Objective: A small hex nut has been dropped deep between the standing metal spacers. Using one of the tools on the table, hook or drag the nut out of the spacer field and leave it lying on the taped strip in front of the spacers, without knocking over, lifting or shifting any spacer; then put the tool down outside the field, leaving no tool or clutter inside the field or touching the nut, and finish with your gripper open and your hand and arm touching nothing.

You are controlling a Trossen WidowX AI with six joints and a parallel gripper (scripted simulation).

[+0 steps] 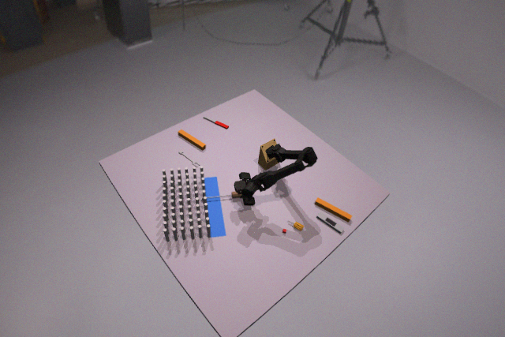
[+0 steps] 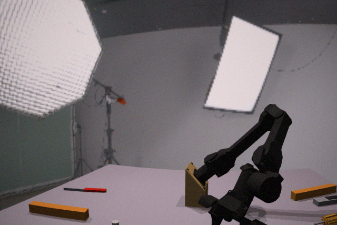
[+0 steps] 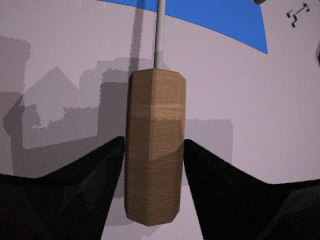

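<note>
My gripper tip is 9 cm short of the hook tool and 6 cm to the left of it. Also, from my gripper tip: red cube (2 cm behind, 33 cm to the left, 1 cm below); then blue taped strip (15 cm ahead, 5 cm to the right, 2 cm below); then small yellow tool (10 cm behind, 35 cm to the left).
</note>
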